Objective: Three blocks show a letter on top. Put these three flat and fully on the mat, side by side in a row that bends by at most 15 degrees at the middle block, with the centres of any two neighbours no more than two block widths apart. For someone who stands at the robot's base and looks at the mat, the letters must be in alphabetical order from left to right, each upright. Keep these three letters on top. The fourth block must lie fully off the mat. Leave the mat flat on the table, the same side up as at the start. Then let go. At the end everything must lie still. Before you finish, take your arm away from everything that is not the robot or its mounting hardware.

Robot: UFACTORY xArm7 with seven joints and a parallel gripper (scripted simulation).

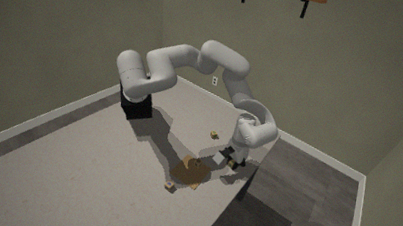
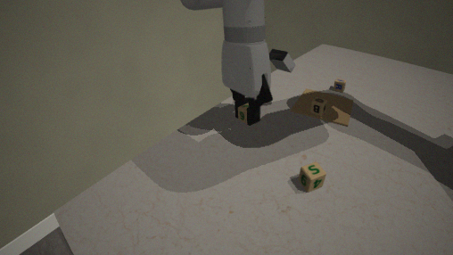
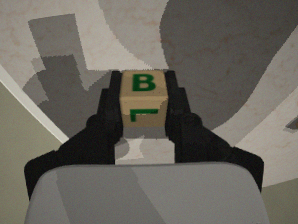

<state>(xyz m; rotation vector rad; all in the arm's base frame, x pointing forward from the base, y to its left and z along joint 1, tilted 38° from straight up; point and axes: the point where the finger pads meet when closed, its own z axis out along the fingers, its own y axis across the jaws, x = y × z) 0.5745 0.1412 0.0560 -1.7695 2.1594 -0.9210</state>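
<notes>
My gripper is now 13 cm past the tan mat, 15 cm to the left of it and 2 cm above it. The rest, counted from my hand: wooden block (18 cm behind, 11 cm to the left, 1 cm below).
</notes>
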